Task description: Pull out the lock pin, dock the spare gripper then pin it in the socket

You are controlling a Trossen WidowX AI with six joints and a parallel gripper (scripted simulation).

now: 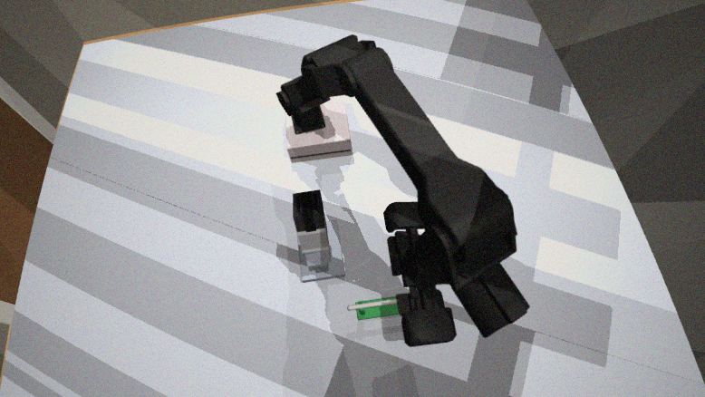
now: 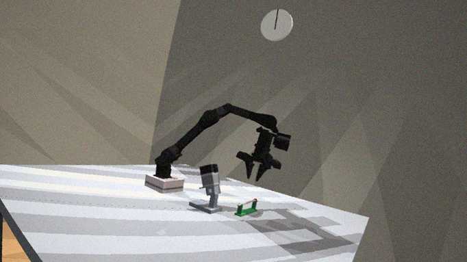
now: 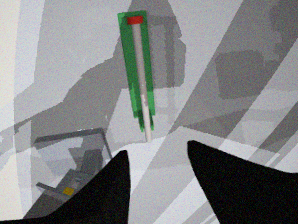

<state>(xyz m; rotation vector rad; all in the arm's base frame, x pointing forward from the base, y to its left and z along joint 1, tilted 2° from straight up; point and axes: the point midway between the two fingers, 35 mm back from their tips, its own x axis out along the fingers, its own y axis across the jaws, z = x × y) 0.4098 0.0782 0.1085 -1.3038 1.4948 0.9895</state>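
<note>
Now: the green cradle 1 cm to the left of my gripper tip and 12 cm below it. Round my gripper tip: grey mount: 13 cm behind, 10 cm to the right, 9 cm below; spare gripper: 13 cm behind, 10 cm to the right, 2 cm below.
</note>
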